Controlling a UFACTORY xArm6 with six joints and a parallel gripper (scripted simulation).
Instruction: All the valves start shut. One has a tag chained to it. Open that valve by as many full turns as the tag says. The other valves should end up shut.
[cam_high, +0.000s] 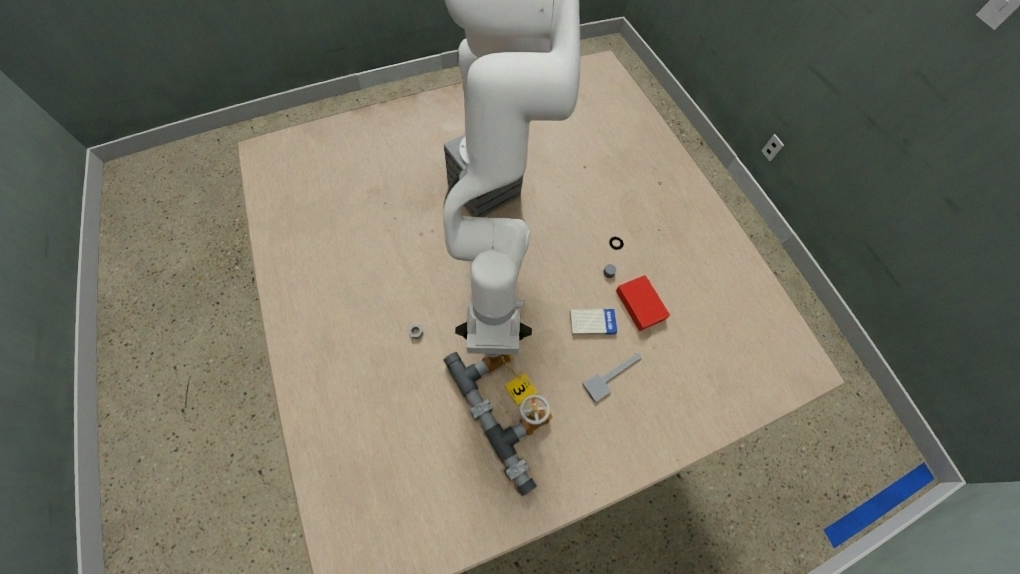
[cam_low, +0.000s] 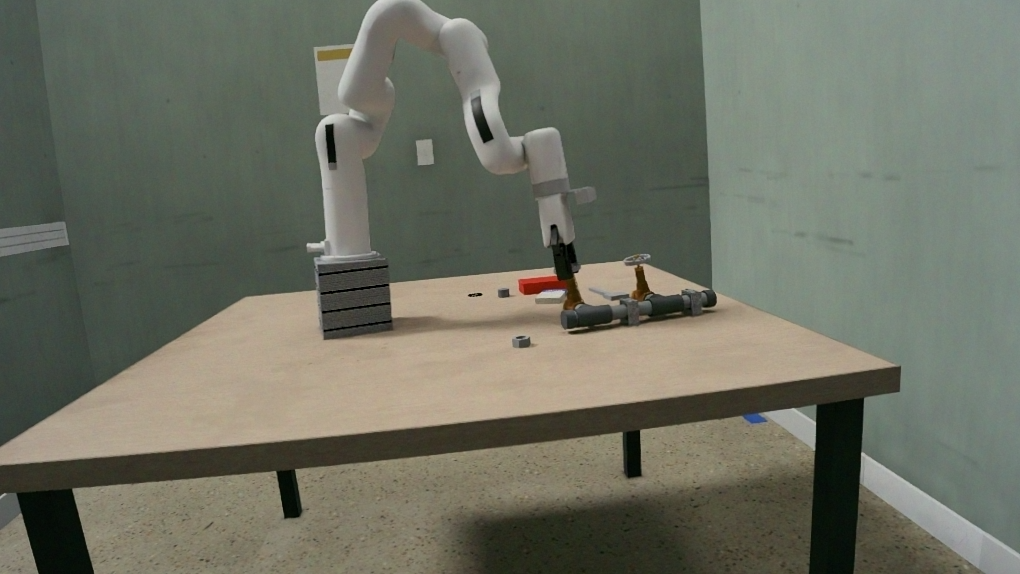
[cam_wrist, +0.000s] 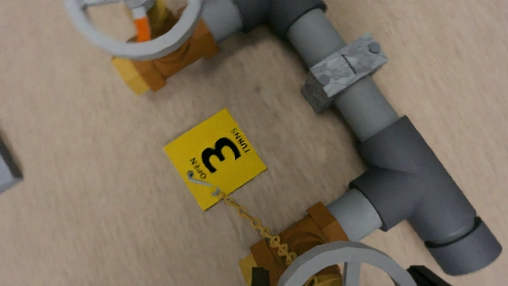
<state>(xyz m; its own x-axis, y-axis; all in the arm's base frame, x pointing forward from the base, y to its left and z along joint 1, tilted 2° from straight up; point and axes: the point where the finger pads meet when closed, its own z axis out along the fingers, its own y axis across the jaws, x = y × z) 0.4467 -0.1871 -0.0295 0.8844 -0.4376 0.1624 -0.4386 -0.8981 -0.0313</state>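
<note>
Now: the yellow tag 11 cm below my hand, 9 cm ahead of it and 4 cm to the left of it. From my hand the other things lie so: grey scraper 22 cm to the left, 16 cm ahead, 11 cm below; then white card 26 cm to the left, 10 cm below, 3 cm ahead; then red block 39 cm to the left, 10 cm below, 4 cm ahead.
</note>
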